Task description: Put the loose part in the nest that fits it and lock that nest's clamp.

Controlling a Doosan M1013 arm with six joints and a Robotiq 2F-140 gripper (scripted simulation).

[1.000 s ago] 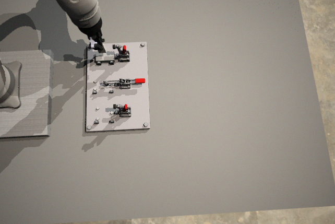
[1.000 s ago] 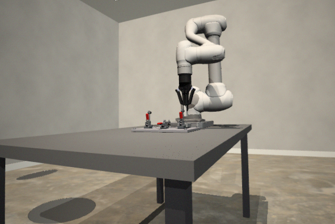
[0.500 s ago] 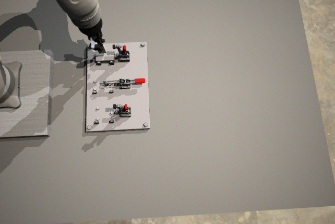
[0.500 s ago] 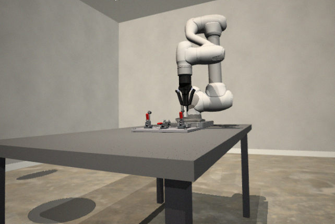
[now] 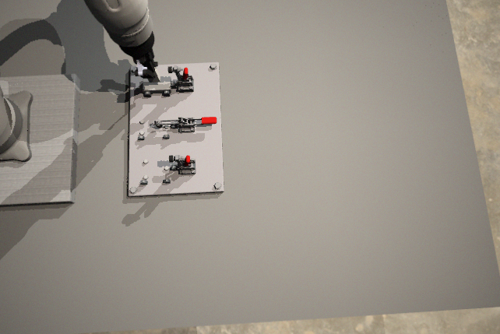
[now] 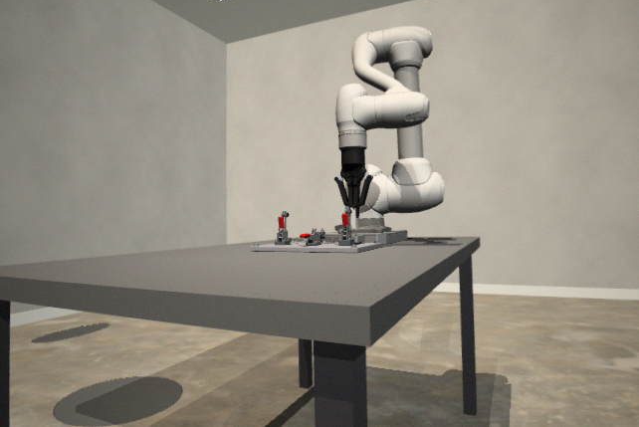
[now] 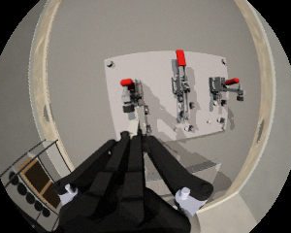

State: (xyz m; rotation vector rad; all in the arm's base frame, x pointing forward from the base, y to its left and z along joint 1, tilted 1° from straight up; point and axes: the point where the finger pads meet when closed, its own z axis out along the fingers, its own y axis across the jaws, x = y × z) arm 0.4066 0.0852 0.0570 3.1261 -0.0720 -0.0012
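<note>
Now: the flat grey part 60 mm below my hand. From my hand the other things lie so: toggle clamp: 220 mm to the right, 60 mm ahead, 30 mm below; light grey fixture plate: 110 mm to the right, 90 mm below, 40 mm ahead.
</note>
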